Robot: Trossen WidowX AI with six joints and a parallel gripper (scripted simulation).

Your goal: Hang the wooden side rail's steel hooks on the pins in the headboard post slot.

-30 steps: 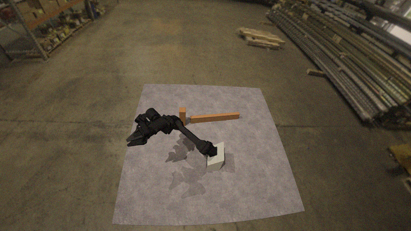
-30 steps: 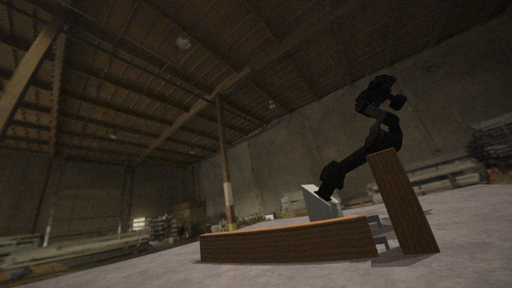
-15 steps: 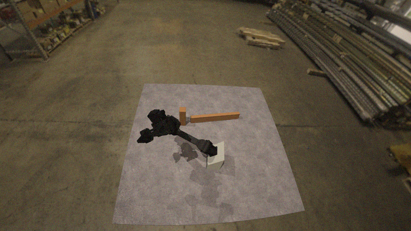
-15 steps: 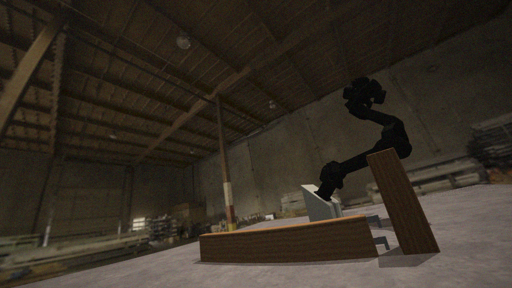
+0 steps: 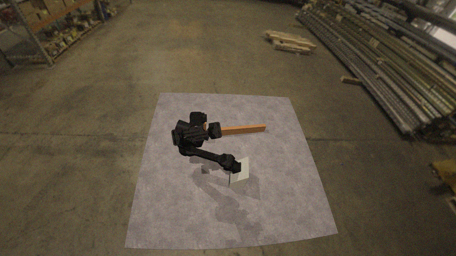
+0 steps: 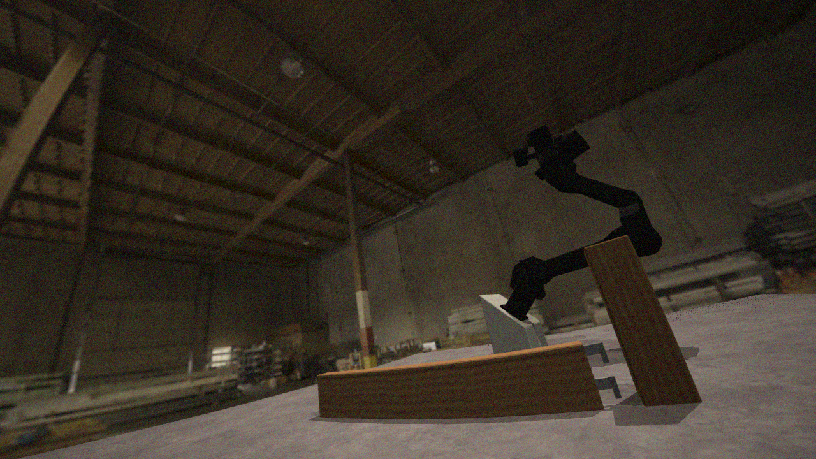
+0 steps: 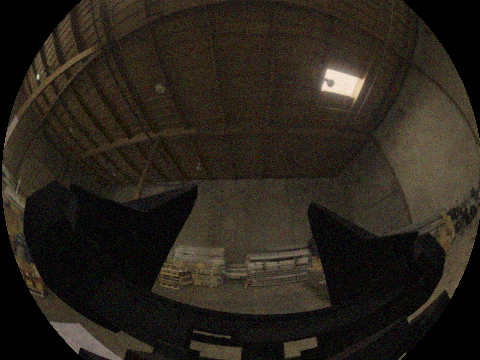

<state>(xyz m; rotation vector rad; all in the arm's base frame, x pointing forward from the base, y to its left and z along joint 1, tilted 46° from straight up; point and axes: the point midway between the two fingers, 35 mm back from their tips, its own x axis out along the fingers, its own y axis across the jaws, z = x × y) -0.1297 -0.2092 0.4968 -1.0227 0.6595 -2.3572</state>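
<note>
My gripper tip is now 46 cm short of the headboard post, 4 cm to the right of it and 55 cm above it.
</note>
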